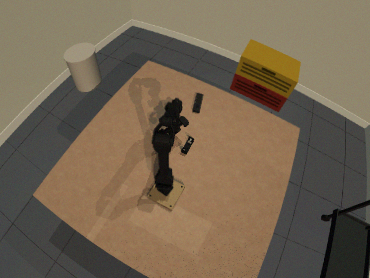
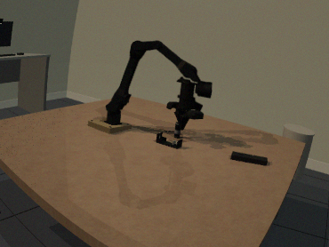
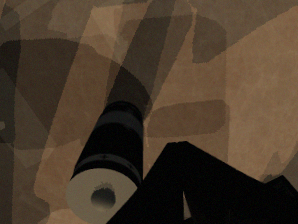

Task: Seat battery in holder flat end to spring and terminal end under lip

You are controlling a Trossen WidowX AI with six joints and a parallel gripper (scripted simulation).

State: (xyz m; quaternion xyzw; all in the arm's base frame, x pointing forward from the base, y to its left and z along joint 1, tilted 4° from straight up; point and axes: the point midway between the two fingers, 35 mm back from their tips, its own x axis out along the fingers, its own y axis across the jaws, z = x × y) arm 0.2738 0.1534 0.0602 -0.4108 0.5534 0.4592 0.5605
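Now: gripper tip 9 cm to the left of the spring coil, 5 cm short of it and 3 cm above it.
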